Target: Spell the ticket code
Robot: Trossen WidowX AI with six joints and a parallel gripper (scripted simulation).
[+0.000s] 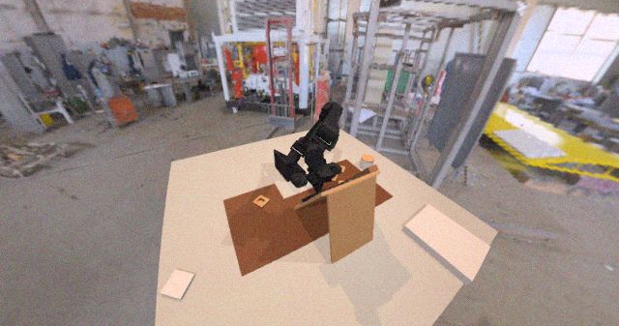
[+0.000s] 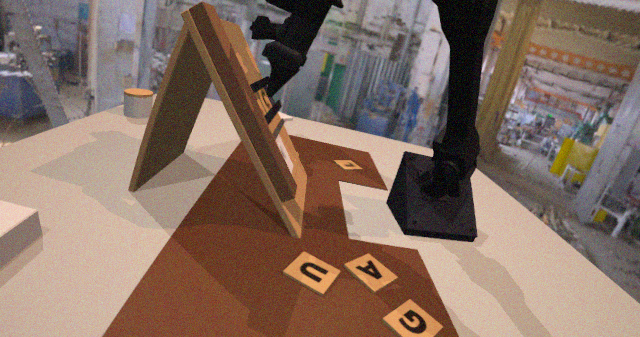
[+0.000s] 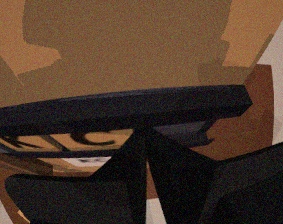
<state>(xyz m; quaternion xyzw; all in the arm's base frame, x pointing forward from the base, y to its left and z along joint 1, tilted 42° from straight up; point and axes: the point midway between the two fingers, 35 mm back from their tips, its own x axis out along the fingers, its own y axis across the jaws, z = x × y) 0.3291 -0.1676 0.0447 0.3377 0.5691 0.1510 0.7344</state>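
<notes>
Right now my gripper tip is 9 cm above the white ticket, 7 cm to the right of it and 4 cm past it. From my gripper tip the other things lie so: brown mat (17 cm below, 14 cm behind, 7 cm to the left); letter tile (27 cm to the left, 17 cm below, 9 cm behind); white pad (53 cm to the right, 17 cm below, 7 cm behind).
</notes>
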